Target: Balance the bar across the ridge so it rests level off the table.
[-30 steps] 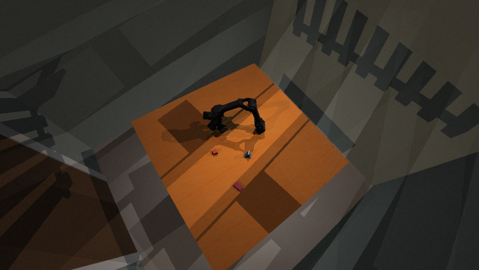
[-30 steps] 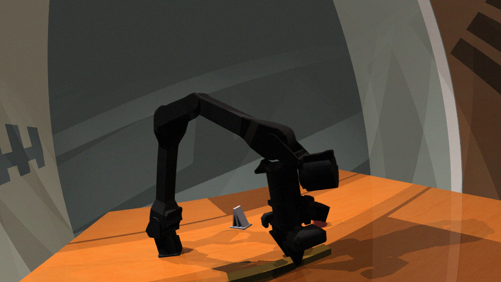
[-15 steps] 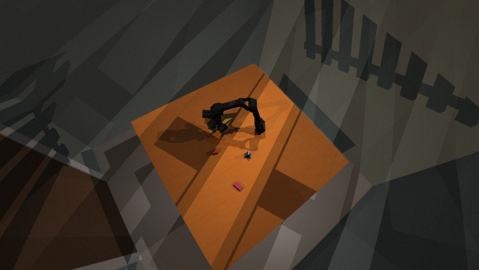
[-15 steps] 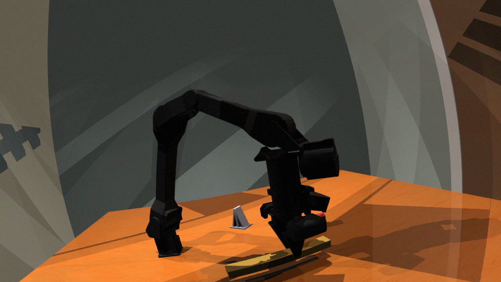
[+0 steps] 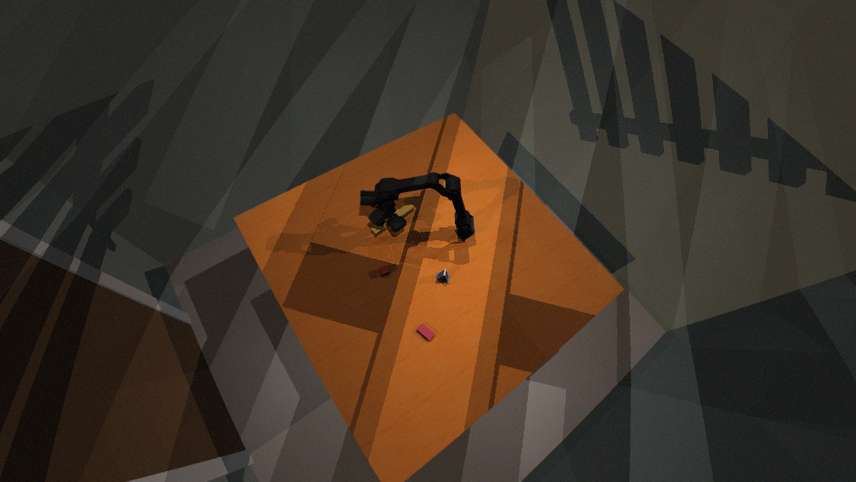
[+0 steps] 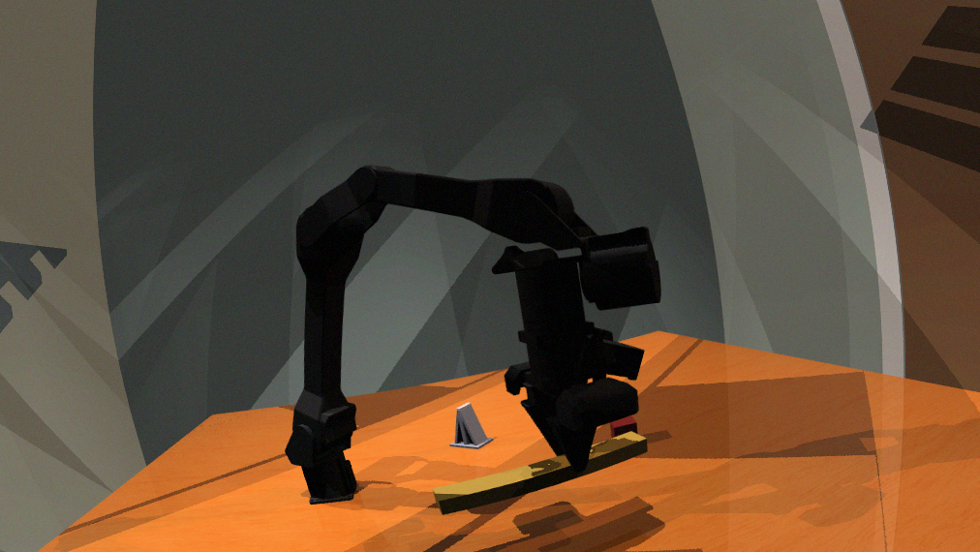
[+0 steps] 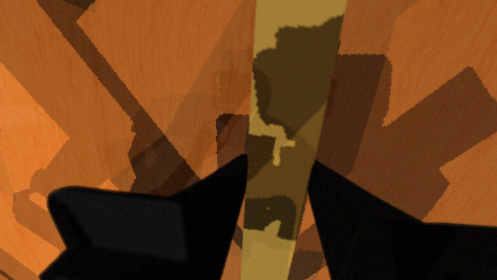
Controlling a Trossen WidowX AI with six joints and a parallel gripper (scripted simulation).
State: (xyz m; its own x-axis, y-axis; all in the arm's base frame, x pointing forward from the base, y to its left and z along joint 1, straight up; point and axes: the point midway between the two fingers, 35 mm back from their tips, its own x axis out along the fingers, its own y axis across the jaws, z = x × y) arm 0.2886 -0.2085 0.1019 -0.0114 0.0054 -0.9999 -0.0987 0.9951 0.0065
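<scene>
The red cube is 170 mm to the left of my gripper tip, 130 mm ahead of it and 50 mm below it. From my gripper tip the other things lie so: yellow bar 30 mm behind; then flat pink block 480 mm to the left, 130 mm ahead, 60 mm below.
</scene>
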